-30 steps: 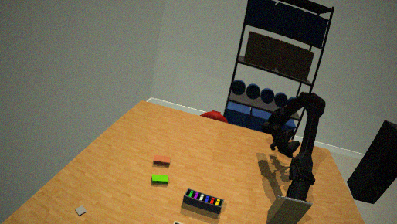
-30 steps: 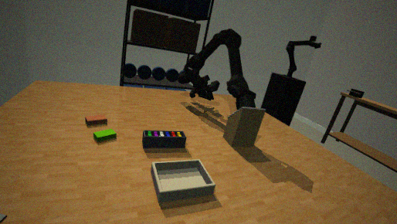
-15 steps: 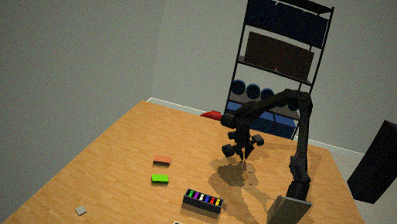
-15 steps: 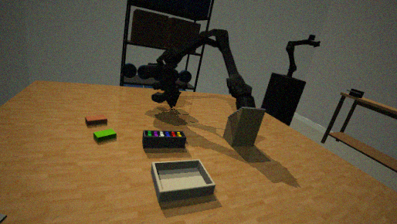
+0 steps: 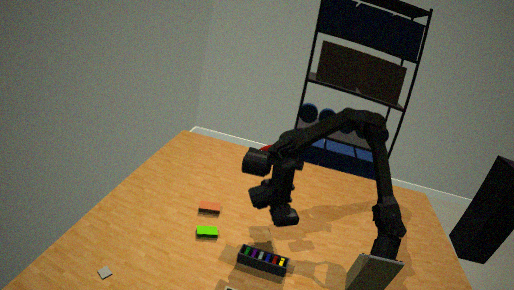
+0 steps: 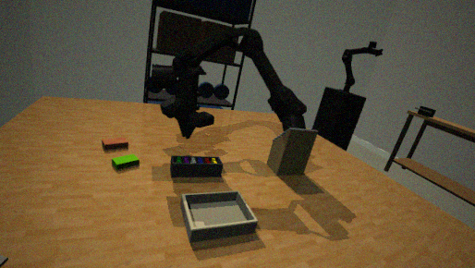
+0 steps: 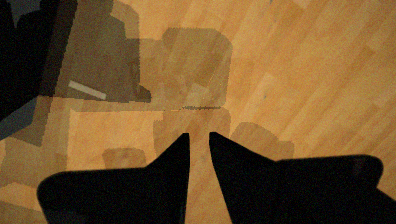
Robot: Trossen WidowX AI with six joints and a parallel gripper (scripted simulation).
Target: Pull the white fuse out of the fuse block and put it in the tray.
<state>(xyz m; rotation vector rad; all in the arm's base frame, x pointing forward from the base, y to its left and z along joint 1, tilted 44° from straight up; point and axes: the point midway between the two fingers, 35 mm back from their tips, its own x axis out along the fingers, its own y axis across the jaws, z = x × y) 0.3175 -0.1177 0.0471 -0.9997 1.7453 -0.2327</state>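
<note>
My gripper tip is 140 mm to the right of the white fuse and 10 mm above it. Also, from my gripper tip: grey tray 320 mm to the left, 40 mm below, 30 mm behind; purple fuse 140 mm to the left, 10 mm below, 10 mm ahead; blue fuse 140 mm to the left, 20 mm behind, 10 mm below.
</note>
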